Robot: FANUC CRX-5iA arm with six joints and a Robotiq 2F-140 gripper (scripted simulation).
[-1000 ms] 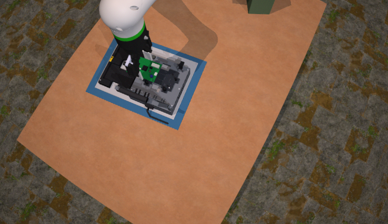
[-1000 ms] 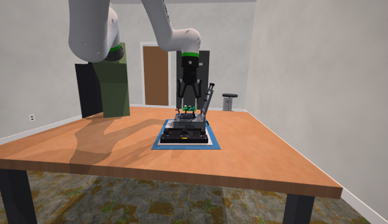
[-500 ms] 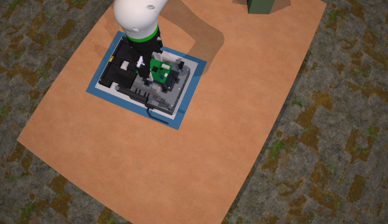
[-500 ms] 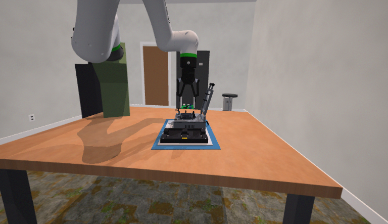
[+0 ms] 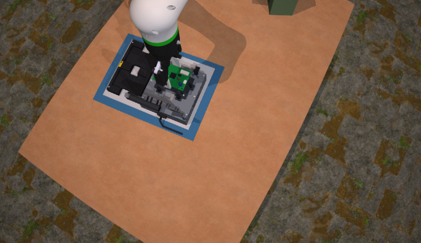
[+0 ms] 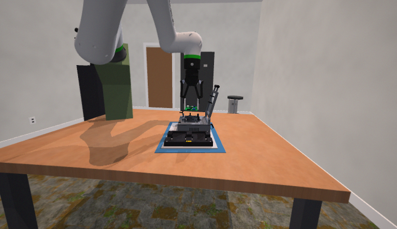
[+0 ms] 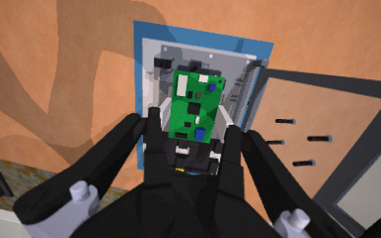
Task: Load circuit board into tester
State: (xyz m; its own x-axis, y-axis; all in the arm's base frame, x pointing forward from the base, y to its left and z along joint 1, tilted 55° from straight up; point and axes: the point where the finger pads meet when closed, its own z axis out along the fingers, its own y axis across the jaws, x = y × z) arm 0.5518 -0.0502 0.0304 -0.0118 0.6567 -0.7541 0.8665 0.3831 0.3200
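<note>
The green circuit board lies 20 mm below my hand. Round my hand: lid 130 mm ahead, 30 mm above; then pin plate 80 mm below, 10 mm to the left, 10 mm ahead; then latch hook 70 mm below, 60 mm to the left, 60 mm behind.
</note>
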